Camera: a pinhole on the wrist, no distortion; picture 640 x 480 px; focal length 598.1 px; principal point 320.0 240.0 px. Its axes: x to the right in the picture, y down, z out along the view. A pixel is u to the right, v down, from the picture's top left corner.
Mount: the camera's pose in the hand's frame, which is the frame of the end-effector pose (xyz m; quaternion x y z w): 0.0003 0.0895 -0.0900 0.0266 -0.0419 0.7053 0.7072
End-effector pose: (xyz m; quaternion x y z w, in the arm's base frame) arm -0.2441 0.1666 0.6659 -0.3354 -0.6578 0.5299 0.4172
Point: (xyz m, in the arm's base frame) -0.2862 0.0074 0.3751
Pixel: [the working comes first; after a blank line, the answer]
In the camera's frame: 0.1810 0.1750 0.2080

outside the picture
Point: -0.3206 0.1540 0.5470
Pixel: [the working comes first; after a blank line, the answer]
In the camera's frame: 0.0409 -0.0019 0.1720

462.1 233.4
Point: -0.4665 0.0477 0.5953
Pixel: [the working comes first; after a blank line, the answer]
In the camera's frame: -0.0119 0.0164 0.3503

299.6 268.0
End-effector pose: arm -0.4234 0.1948 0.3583 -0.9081 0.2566 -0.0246 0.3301
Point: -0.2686 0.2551 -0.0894
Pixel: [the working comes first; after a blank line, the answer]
In the camera's frame: 0.1248 -0.1713 0.4948

470.8 33.0
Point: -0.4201 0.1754 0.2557
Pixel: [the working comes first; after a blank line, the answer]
In the camera's frame: 0.0000 -0.0282 0.1596

319.9 134.4
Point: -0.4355 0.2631 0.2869
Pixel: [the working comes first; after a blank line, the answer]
In the camera's frame: -0.0667 0.0306 0.1913

111.5 335.6
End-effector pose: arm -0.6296 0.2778 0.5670 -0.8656 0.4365 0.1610 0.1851
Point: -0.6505 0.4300 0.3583
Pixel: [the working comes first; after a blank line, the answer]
In the camera's frame: -0.0847 0.0183 0.3565

178.0 270.7
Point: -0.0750 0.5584 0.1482
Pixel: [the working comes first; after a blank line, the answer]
In the camera's frame: -0.5668 -0.3168 0.5737

outside the picture
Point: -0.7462 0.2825 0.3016
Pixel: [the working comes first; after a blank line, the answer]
In the camera's frame: 0.0834 -0.0543 0.3317

470.4 142.2
